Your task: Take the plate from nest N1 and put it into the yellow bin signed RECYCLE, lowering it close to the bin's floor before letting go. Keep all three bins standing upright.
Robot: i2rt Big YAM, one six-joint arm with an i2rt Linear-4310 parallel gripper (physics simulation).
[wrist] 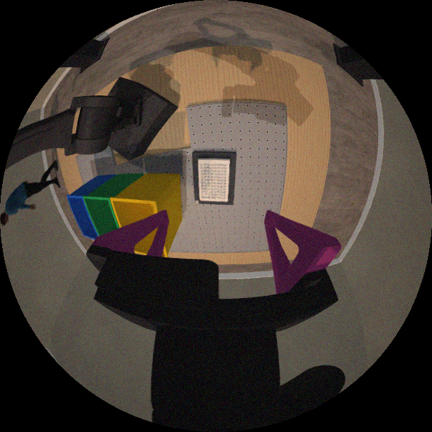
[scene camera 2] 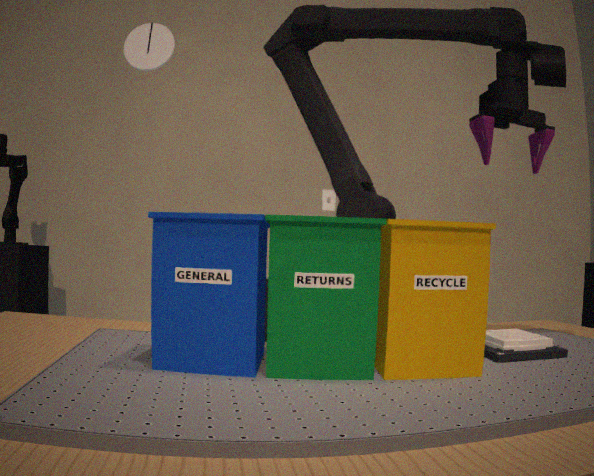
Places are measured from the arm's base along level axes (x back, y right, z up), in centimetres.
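Where they show: gripper, fingertip midpoint: (scene camera 2: 511, 169).
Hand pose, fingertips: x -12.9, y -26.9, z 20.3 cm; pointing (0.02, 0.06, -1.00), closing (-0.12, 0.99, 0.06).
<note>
Each offset is from my fingertips to the top centre of the thing. Level surfaces: height alone.
A white plate @(dx -6.8, dy +1.7, dz -26.0 cm) (scene camera 2: 520, 338) (wrist: 214, 180) lies flat in a dark nest @(dx -6.8, dy +1.7, dz -27.1 cm) (scene camera 2: 530, 355) (wrist: 196, 195) on the pegboard, right of the bins. The nest's label is not readable. The yellow bin @(dx -15.2, dy +17.8, dz -10.6 cm) (scene camera 2: 437, 325) (wrist: 167, 195) signed RECYCLE stands upright, nearest the nest; its floor is hidden in the scene view. My gripper (scene camera 2: 511, 169) (wrist: 216, 215) is open, with nothing between its purple fingers. It points down and is high above the table, above the rim height of the bins, over the side where the nest lies.
The green bin @(dx -15.7, dy +31.0, dz -10.6 cm) (scene camera 2: 322, 330) (wrist: 102, 212) signed RETURNS and the blue bin @(dx -16.3, dy +44.1, dz -10.6 cm) (scene camera 2: 205, 325) (wrist: 81, 212) signed GENERAL stand upright in a row left of the yellow one. All three stand on the grey pegboard @(dz -28.6 cm) (scene camera 2: 300, 410) (wrist: 255, 135) on a wooden table @(dz -29.9 cm) (scene camera 2: 300, 465) (wrist: 307, 125).
</note>
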